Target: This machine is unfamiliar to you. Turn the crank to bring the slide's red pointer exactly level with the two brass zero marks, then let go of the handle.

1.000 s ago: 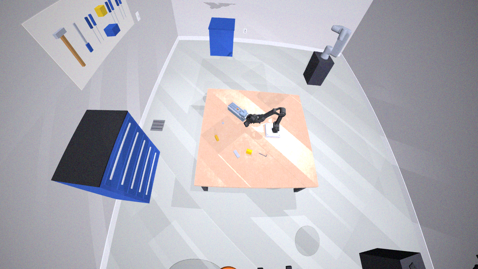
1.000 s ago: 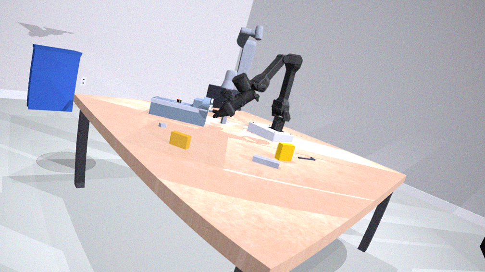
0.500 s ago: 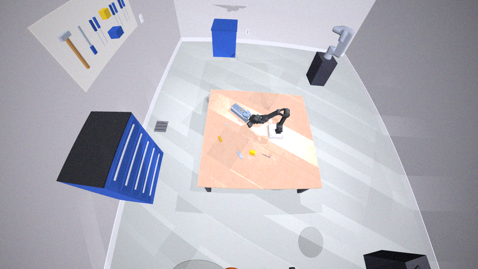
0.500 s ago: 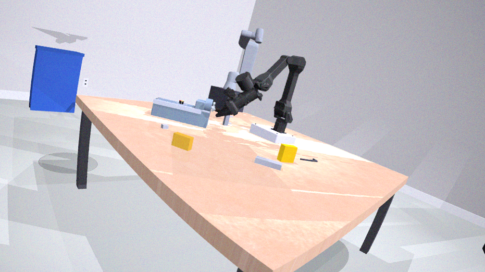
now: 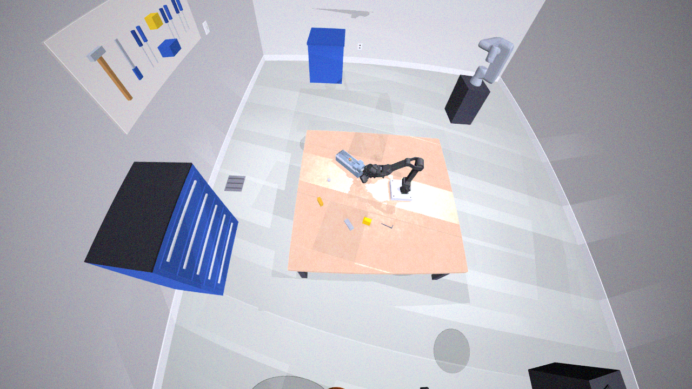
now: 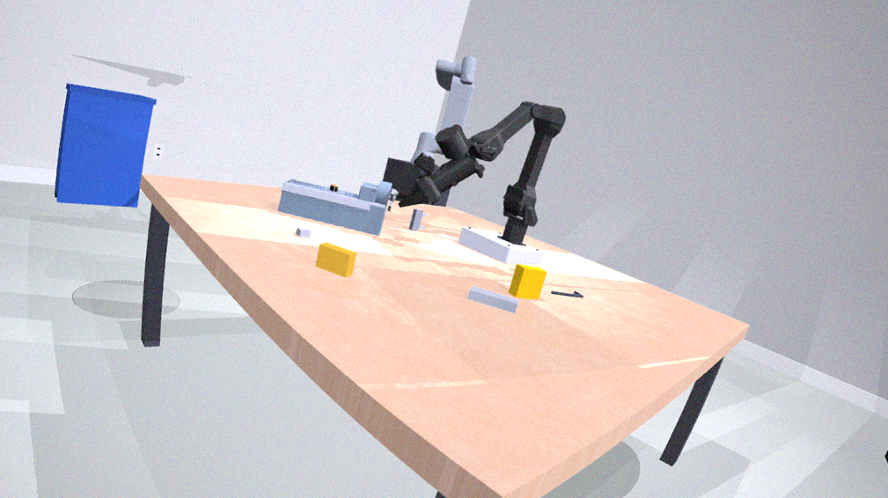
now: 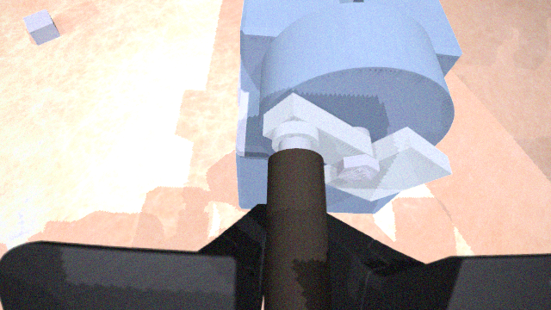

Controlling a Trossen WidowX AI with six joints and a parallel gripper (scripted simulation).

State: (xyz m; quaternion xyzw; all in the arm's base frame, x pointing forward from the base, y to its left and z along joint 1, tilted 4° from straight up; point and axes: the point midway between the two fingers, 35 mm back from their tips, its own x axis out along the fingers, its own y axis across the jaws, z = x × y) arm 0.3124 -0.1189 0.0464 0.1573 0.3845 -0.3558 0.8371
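The red pointer is 10 cm ahead of my gripper tip and 14 cm to the right of it. From my gripper tip the other things lie so: crank (1 cm behind, 1 cm to the right, 2 cm above); grey cube (27 cm ahead, 1 cm to the left, 7 cm below); dark brown handle (1 cm behind, 1 cm to the left, 3 cm above).
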